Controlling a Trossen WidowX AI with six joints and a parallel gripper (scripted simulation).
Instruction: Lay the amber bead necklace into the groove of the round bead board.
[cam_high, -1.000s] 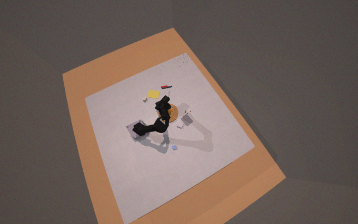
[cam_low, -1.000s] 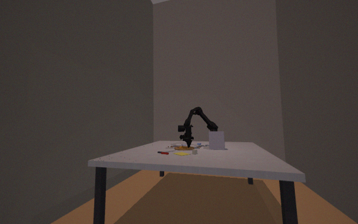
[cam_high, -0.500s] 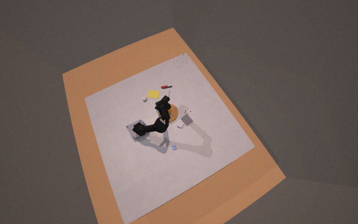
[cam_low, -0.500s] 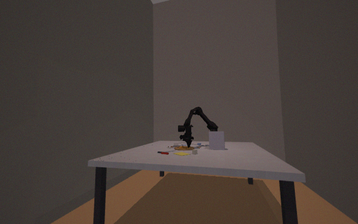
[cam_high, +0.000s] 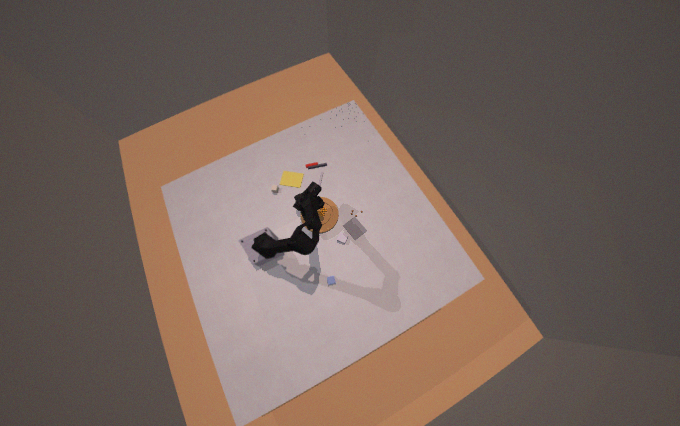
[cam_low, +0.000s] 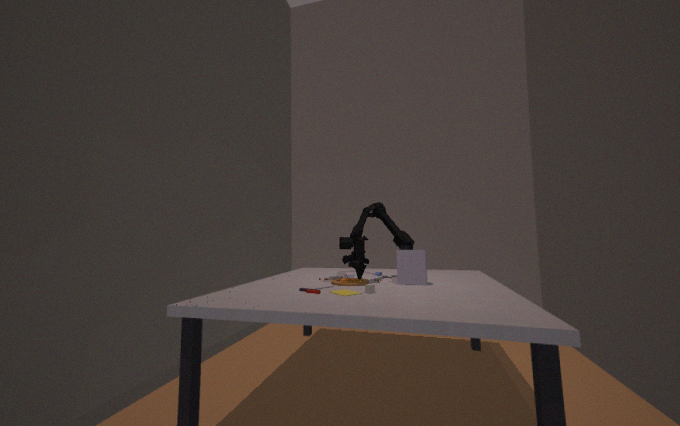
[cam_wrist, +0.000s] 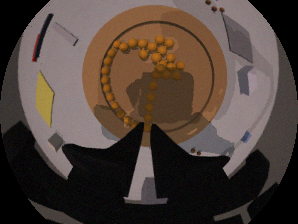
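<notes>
My gripper tip is 5 cm short of the round bead board, 1 cm to the left of it and 1 cm above it. From my gripper tip the other things lie so: cream cube (8 cm behind, 24 cm to the left); then thin grey bar (15 cm ahead, 16 cm to the left, 2 cm below); then grey square plate (17 cm ahead, 17 cm to the right, 2 cm below).
</notes>
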